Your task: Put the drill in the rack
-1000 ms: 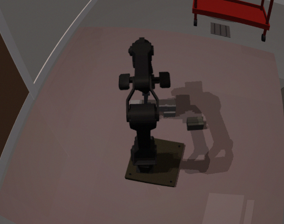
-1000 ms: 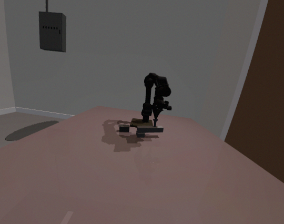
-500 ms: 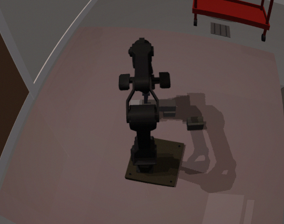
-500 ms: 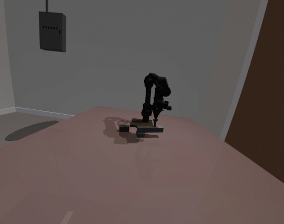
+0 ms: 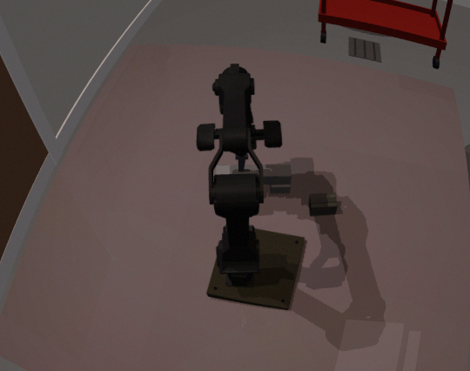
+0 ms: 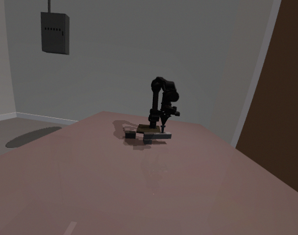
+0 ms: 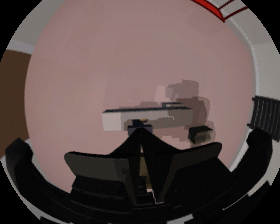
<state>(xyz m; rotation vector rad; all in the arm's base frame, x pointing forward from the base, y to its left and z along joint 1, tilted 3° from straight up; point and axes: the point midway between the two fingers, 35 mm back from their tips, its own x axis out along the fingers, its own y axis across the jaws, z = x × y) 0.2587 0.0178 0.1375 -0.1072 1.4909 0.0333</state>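
Now: gripper tip 30 mm above the dark key. The rest, counted from my gripper tip: rack: 60 mm behind, 200 mm to the right, 110 mm below; tan drill: 50 mm to the right, 70 mm below; grey housing: 30 mm to the right, 80 mm below.
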